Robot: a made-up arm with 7 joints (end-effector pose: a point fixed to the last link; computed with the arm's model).
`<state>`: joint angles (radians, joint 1 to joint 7).
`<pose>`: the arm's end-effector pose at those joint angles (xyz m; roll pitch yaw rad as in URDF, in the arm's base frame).
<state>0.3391 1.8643 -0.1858 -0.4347 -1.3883 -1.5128 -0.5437</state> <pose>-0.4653 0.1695 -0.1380 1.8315 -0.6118 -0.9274</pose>
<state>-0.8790 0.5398 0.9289 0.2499 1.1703 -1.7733 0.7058</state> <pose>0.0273 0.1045 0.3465 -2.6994 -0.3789 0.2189</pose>
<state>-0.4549 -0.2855 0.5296 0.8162 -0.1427 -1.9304 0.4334</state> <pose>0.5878 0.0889 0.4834 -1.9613 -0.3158 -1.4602</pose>
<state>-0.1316 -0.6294 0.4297 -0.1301 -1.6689 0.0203 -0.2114</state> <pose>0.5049 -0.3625 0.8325 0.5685 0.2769 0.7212</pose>
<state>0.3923 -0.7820 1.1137 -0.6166 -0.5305 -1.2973 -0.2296</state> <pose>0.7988 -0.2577 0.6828 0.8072 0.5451 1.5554</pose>
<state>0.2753 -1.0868 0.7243 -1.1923 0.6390 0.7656 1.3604</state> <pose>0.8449 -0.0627 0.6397 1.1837 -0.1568 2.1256</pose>
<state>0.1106 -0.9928 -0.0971 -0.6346 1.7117 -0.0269 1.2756</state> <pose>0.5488 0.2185 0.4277 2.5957 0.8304 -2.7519</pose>
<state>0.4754 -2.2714 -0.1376 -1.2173 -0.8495 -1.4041 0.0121</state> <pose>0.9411 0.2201 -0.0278 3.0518 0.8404 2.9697</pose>
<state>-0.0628 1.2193 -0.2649 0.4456 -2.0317 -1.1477 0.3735</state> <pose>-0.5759 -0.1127 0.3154 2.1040 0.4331 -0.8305</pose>
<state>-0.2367 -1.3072 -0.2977 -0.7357 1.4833 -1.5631 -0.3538</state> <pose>0.5256 0.2023 0.2354 2.6154 0.0730 -1.5410</pose>
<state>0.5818 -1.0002 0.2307 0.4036 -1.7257 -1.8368 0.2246</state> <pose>0.9004 -0.3473 0.3237 -1.9938 0.5444 -2.9442</pose>
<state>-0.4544 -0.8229 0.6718 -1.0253 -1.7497 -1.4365 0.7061</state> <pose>0.6334 -0.3645 0.7518 1.4473 1.0606 -0.2172</pose>
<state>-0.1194 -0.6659 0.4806 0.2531 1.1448 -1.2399 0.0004</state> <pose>0.3706 0.1662 0.5252 2.5889 0.6262 -1.6666</pose>
